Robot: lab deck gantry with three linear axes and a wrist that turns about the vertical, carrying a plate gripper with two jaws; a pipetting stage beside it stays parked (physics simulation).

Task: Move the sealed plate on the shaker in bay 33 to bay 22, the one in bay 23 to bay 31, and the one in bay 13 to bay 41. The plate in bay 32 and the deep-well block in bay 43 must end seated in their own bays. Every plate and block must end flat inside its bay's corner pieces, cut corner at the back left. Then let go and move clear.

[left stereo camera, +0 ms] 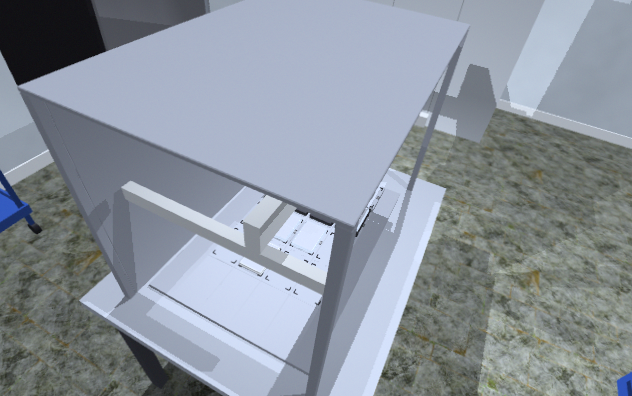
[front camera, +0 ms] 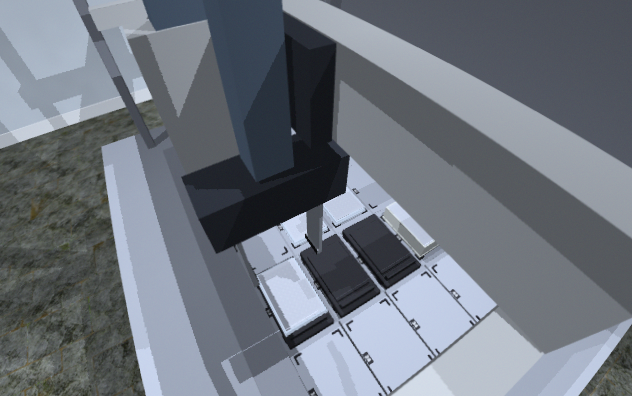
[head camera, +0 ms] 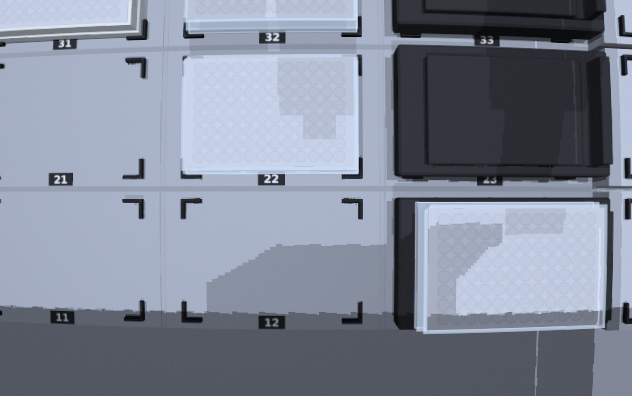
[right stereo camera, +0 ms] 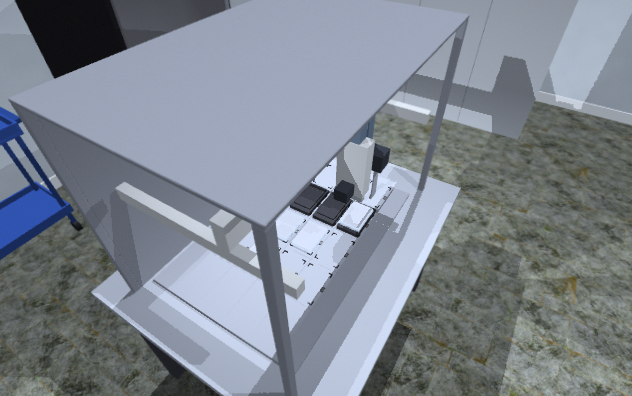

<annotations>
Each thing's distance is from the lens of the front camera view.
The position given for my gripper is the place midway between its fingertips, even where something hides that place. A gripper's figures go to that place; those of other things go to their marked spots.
my gripper (front camera: pixel 283 259): 45 cm
sealed plate (front camera: pixel 294 302): 56 cm
deep-well block (front camera: pixel 395 216): 67 cm
The marked spots on the sealed plate and the deep-well block are 29 cm apart.
</annotations>
